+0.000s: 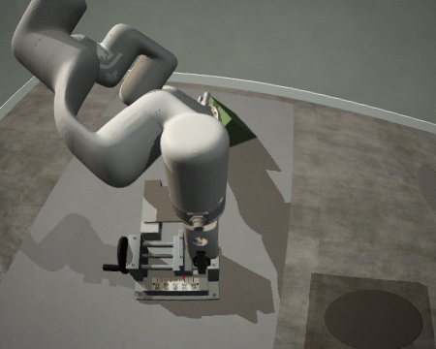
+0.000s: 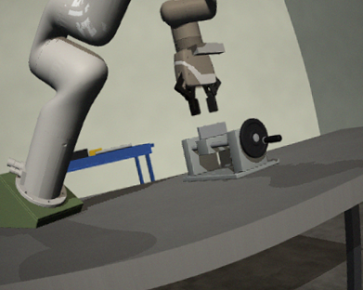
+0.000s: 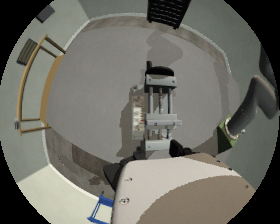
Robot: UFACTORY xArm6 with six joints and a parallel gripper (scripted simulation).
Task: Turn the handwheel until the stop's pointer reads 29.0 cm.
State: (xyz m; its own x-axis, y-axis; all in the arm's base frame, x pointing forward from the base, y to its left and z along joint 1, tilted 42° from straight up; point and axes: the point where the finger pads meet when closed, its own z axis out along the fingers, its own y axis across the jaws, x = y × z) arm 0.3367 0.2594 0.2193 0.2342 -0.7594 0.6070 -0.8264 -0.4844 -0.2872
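Now: the black handwheel 5 cm ahead of my hand, 19 cm to the right of it and 10 cm below it. Also, from my hand: movable stop: 4 cm to the right, 8 cm below.
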